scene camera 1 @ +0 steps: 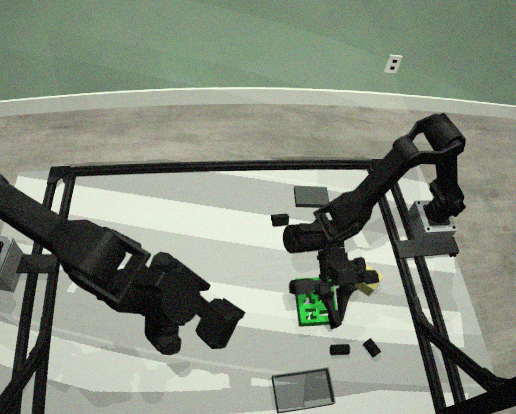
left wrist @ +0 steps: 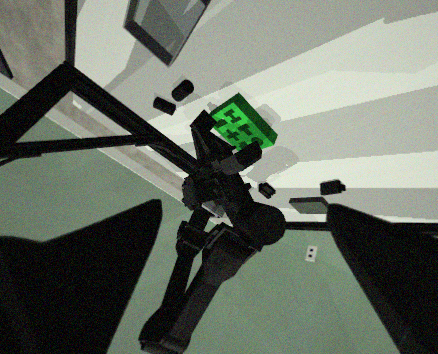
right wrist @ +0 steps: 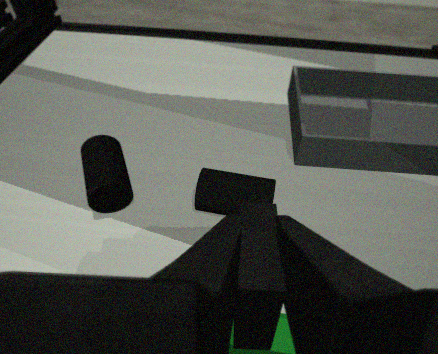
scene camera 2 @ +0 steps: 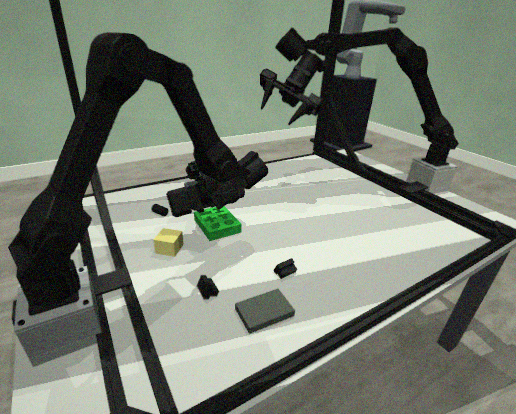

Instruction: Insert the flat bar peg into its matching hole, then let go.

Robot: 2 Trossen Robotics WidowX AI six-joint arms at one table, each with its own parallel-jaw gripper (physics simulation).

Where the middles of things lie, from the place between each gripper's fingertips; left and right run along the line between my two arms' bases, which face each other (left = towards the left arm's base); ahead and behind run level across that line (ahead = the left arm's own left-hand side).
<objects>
Now: right hand 70 mm short of the green hole block (scene camera 2: pixel 215 224), 50 mm above it and 20 mm to the right of it. The rest, counted from my right hand: grey tray (scene camera 1: pixel 310 384) (130 mm behind, 90 mm to the left, 50 mm below); grey flat plate (scene camera 2: pixel 261 311) (370 mm ahead, 50 mm below, 40 mm to the right).
I see the grey tray 230 mm below my left hand, 150 mm to the right of it and 130 mm behind it. Also, from my left hand: green hole block 230 mm below, 220 mm to the right, 70 mm ahead; grey flat plate 360 mm ahead, 280 mm to the right, 240 mm below.
</objects>
